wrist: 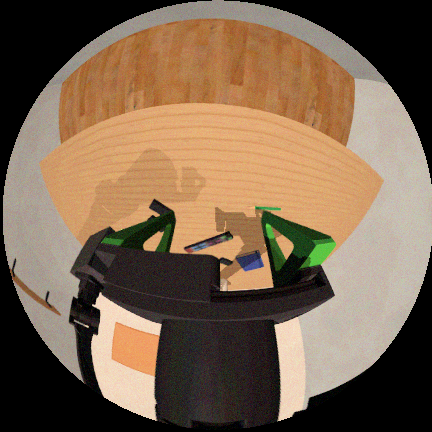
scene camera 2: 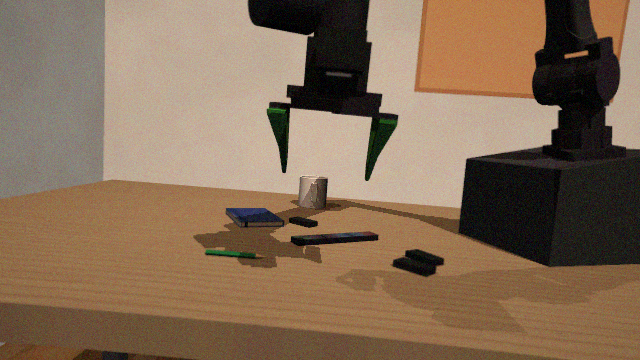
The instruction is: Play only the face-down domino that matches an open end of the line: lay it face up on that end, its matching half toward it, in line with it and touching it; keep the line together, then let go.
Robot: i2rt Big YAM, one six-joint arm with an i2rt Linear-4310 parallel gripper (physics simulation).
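The line of dominoes lies face up on the table, its coloured marks too small to read. A black face-down domino lies behind the line, beside the notebook. Two more black face-down dominoes lie near each other to the right in the scene view: a front one and a rear one, which the left finger mostly hides in the wrist view. My gripper is open and empty, pointing down, high above the table over the line.
A blue notebook lies beside the single domino. A green pencil lies toward the front left in the scene view. A mug stands at the back. The arm's black base block is at the right.
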